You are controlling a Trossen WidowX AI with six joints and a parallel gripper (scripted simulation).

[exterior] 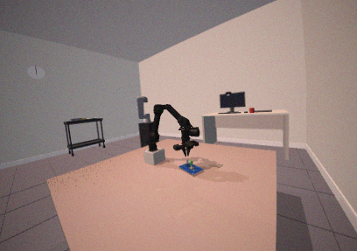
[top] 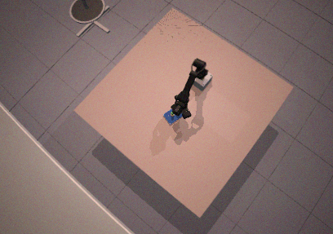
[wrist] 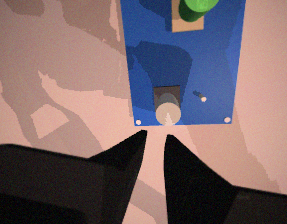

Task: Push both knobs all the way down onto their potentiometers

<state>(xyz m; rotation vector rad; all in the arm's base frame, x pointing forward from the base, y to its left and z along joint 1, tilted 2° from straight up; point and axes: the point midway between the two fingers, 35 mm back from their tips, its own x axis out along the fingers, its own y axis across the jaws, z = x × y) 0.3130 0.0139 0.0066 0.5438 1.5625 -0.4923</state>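
Right now the pale grey knob is 1 cm ahead of my gripper tip, 1 cm to the right of it and 3 cm below it. From my gripper tip the other things lie so: green knob 6 cm ahead, 6 cm to the right, 1 cm below.
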